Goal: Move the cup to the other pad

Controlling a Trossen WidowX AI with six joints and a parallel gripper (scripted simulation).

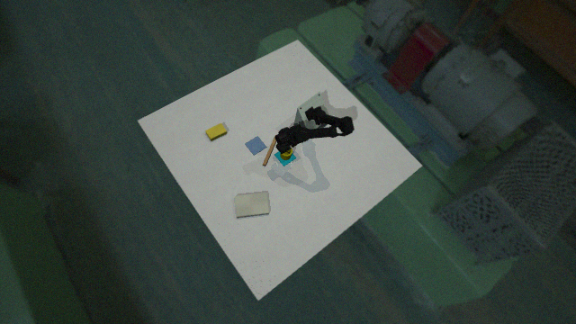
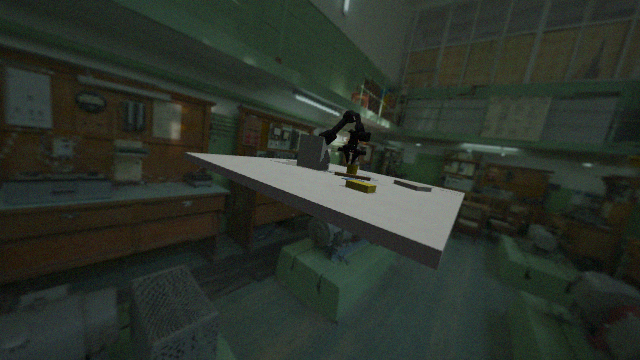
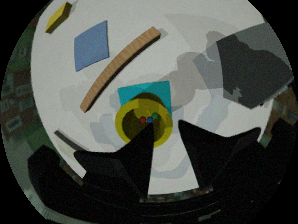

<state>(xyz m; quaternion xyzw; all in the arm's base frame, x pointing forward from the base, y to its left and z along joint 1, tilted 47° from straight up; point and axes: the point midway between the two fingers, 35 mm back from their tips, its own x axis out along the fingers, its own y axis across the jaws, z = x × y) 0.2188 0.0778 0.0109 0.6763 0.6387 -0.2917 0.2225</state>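
Now: the yellow cup 20 mm ahead of my gripper tip and 40 mm below it. From my gripper tip the other things lie so: teal pad: 30 mm ahead, 80 mm below; wooden stick: 70 mm ahead, 90 mm to the right, 70 mm below; red marble: 40 mm ahead, 10 mm to the left, 60 mm below.
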